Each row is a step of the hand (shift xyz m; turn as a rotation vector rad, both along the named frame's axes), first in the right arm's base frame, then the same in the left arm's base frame.
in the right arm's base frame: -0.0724 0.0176 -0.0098 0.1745 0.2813 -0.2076
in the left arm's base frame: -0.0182 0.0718 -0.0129 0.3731 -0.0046 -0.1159
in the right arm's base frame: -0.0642 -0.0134 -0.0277 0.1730 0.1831 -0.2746
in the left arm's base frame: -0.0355 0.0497 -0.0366 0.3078 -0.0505 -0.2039
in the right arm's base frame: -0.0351 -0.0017 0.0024 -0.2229 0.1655 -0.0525
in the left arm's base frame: -0.0192 0.0295 -0.0018 0.0423 0.2772 -0.0349
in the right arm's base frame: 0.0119 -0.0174 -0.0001 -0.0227 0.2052 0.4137
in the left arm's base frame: -0.0087 -0.0190 -0.0030 0.0537 0.1104 0.4458
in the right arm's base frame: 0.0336 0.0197 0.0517 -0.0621 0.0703 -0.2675
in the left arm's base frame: 0.0196 -0.0207 0.0581 0.0969 0.0965 -0.2483
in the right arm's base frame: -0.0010 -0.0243 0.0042 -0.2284 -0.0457 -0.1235
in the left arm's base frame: -0.0218 -0.0114 -0.0018 -0.1182 0.1784 -0.1540
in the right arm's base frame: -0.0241 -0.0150 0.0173 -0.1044 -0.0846 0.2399
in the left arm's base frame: -0.0287 0.0129 0.0107 -0.1832 0.0413 0.2009
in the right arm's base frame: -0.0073 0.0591 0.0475 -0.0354 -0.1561 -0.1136
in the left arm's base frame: 0.0335 0.0345 0.0591 -0.1183 -0.0441 -0.1503
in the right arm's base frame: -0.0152 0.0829 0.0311 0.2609 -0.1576 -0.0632
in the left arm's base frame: 0.0537 0.0537 0.0480 0.0126 -0.3028 -0.0710
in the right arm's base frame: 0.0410 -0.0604 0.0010 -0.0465 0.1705 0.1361
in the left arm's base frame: -0.0305 -0.0657 -0.0090 0.0844 0.1216 0.1669
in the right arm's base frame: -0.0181 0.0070 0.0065 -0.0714 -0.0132 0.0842
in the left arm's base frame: -0.0047 0.0190 0.0060 -0.0676 0.0528 0.0708
